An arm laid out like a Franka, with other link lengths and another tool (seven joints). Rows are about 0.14 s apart.
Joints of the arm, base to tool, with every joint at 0 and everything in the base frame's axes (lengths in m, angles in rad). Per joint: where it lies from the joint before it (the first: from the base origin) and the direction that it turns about. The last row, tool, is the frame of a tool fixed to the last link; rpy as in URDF.
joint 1: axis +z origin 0 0 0.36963
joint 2: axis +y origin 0 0 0
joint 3: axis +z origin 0 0 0.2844
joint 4: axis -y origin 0.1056 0 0
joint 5: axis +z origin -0.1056 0 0.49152
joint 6: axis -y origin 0 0 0
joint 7: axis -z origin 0.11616 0 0
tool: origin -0.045 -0.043 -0.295 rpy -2.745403 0 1.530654
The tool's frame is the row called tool.
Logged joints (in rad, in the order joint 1, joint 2, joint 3, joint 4, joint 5, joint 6, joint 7), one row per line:
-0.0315, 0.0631, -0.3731, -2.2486, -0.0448, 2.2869, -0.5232
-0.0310, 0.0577, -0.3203, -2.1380, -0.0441, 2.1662, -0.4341
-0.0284, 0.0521, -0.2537, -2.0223, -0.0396, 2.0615, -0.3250
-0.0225, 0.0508, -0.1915, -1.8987, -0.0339, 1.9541, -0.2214
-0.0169, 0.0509, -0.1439, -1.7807, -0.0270, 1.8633, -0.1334
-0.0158, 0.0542, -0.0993, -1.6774, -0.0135, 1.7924, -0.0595
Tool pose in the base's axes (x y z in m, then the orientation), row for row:
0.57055, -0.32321, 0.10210, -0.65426, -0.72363, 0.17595, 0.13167
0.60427, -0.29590, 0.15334, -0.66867, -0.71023, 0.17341, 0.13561
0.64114, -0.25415, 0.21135, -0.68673, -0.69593, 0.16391, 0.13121
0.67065, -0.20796, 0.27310, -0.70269, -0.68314, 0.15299, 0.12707
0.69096, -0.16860, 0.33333, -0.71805, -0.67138, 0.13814, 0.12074
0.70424, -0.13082, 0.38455, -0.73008, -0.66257, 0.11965, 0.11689
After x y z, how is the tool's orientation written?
As a quaternion, x y z w.
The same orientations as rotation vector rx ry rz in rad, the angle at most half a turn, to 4 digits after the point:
-1.8992, -2.1005, 0.5107
-1.9367, -2.0570, 0.5022
-1.9939, -2.0206, 0.4759
-2.0451, -1.9882, 0.4453
-2.0973, -1.9610, 0.4035
-2.1372, -1.9396, 0.3503

